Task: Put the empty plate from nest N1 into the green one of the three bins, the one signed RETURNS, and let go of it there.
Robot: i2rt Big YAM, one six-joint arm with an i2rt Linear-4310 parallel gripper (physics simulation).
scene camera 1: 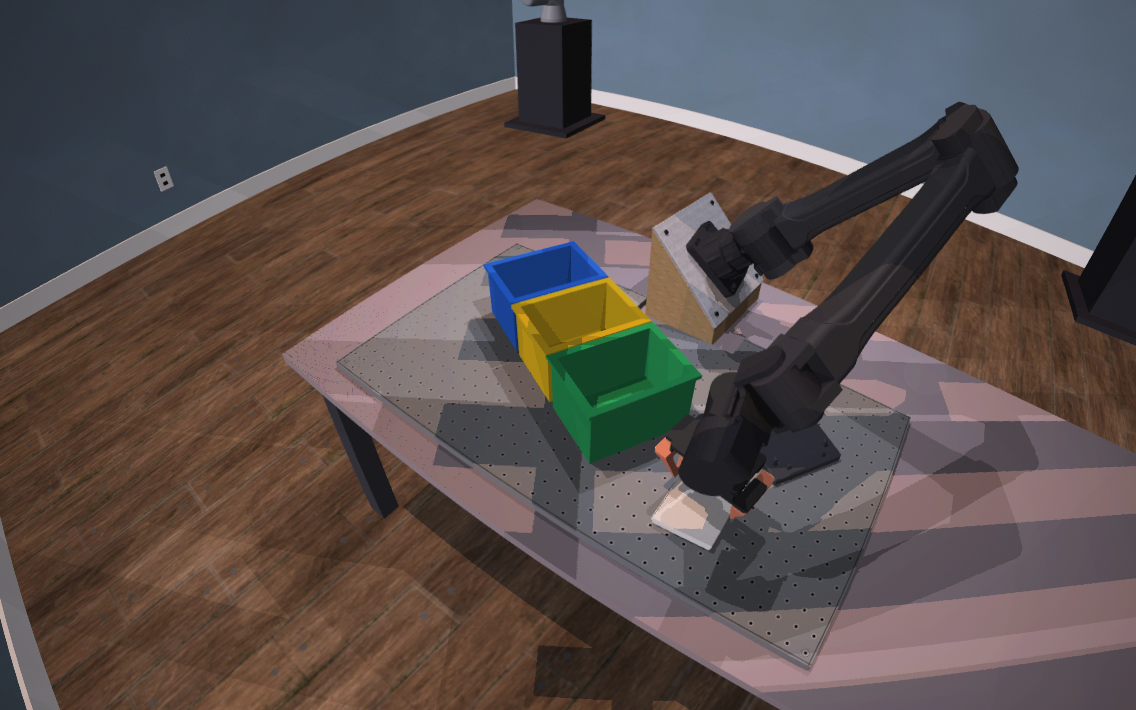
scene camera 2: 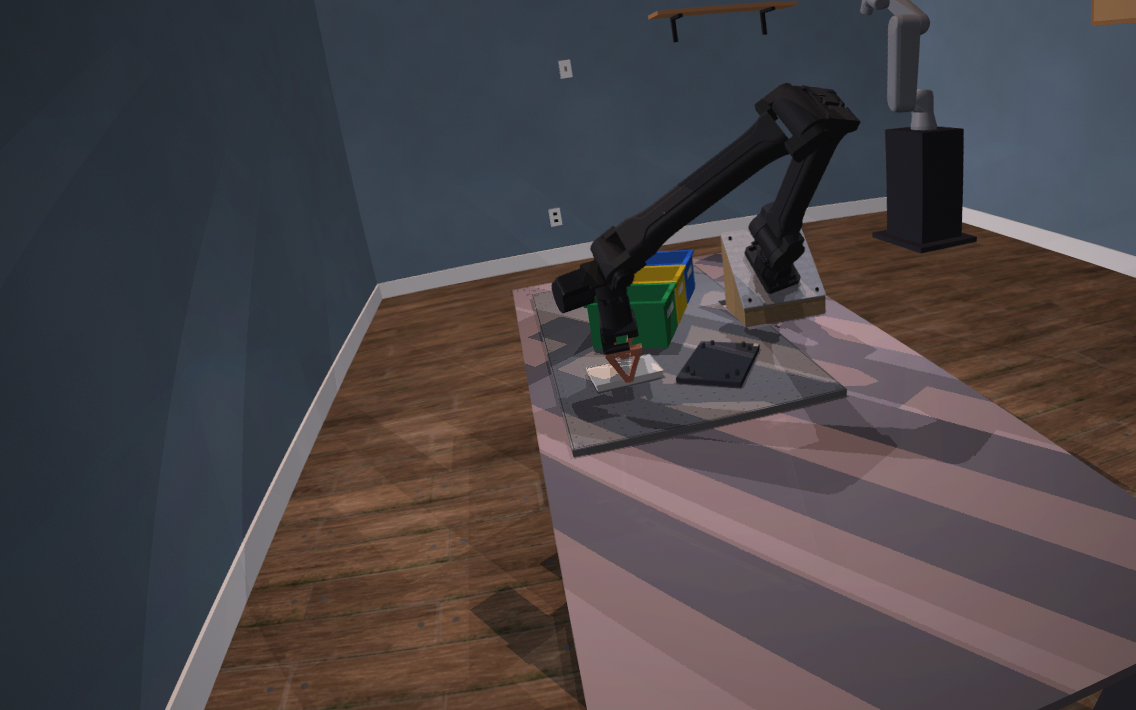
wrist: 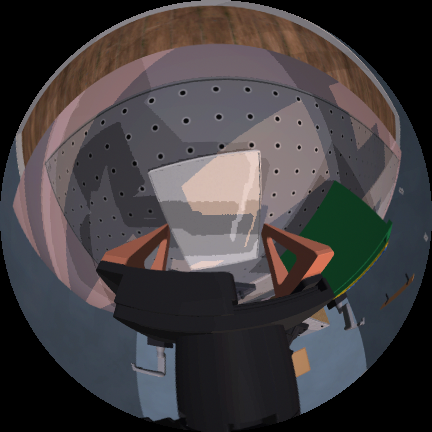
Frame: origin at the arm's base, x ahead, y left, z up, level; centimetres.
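Where they show: gripper, fingertip midpoint: (scene camera 2: 627,370) (wrist: 216,228); arm's base at its link origin: (scene camera 1: 715,260) (scene camera 2: 771,266).
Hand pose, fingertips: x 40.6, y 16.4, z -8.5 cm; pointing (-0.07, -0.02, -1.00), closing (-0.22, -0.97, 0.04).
Note:
Things, the pixels of their top centre, and the offset from my fingertips.
- white rectangular plate at its top centre: (wrist: 216,226) (scene camera 1: 703,496) (scene camera 2: 623,369) dx +0.6, dy +0.0, dz +0.4 cm
- green bin at its top centre: (scene camera 1: 580,312) (scene camera 2: 644,274) (wrist: 363,272) dx -14.1, dy -28.0, dz +8.9 cm
- dark plate with pegs, top centre: (scene camera 1: 783,422) (scene camera 2: 719,355) dx -16.6, dy +5.4, dz +1.1 cm
A white rectangular plate (scene camera 1: 691,520) (scene camera 2: 599,377) (wrist: 217,182) lies flat low over the perforated board. No separate nest N1 can be made out under it. My gripper (scene camera 1: 705,492) (scene camera 2: 628,378) (wrist: 216,228) is open and empty, pointing down. Its orange fingers stand on either side of the plate's end nearest the wrist, apart from each other; whether the tips touch plate or board cannot be told. The green bin (scene camera 1: 643,420) (scene camera 2: 655,322) (wrist: 340,240) stands beside the plate, close to one finger's side. Lettering on its small white label cannot be read.
The yellow bin (scene camera 1: 532,361) (scene camera 2: 661,274) and blue bin (scene camera 1: 502,303) (scene camera 2: 675,257) stand in a row behind the green one. A dark plate with pegs (scene camera 1: 808,460) (scene camera 2: 717,365) lies beside the white plate. The arm's slanted mount (scene camera 1: 680,299) (scene camera 2: 783,313) stands behind on the table.

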